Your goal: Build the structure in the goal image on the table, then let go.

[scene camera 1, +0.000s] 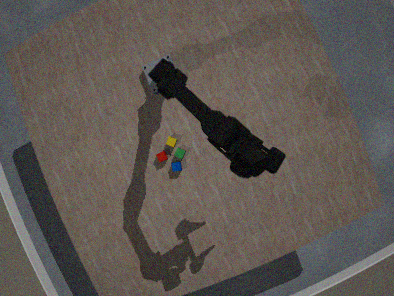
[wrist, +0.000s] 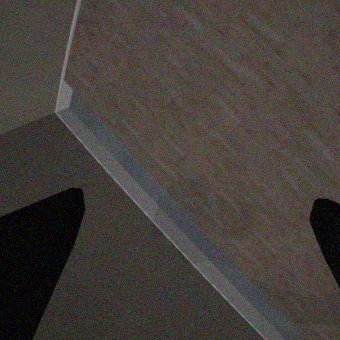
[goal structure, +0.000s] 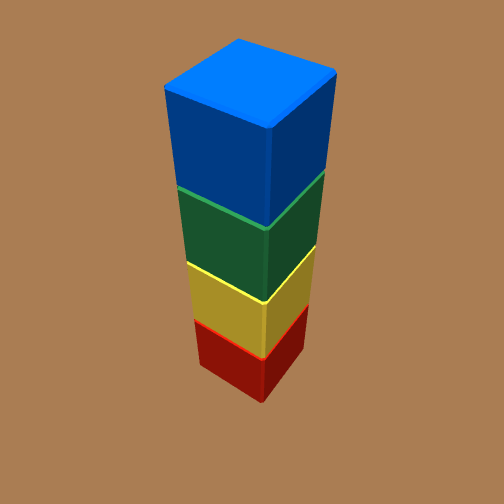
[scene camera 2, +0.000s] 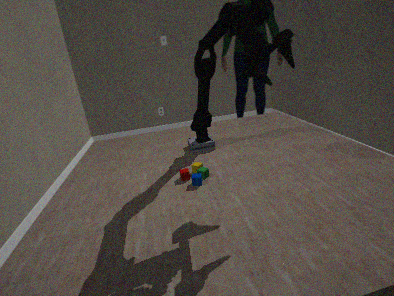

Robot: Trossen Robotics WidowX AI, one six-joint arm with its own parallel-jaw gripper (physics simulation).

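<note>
Four small cubes lie in a loose cluster on the wood-patterned table top: yellow, green, red and blue. In scene camera 1, small gaps show between them and none is stacked. My gripper is wide open and empty, high above the table and well to the right of the cubes in both scene views. The cubes do not show in the wrist view.
The arm's pale base stands behind the cubes in scene camera 2. Long dark arm shadows cross the table. A standing person shows behind the arm. The wrist view shows a table edge running diagonally.
</note>
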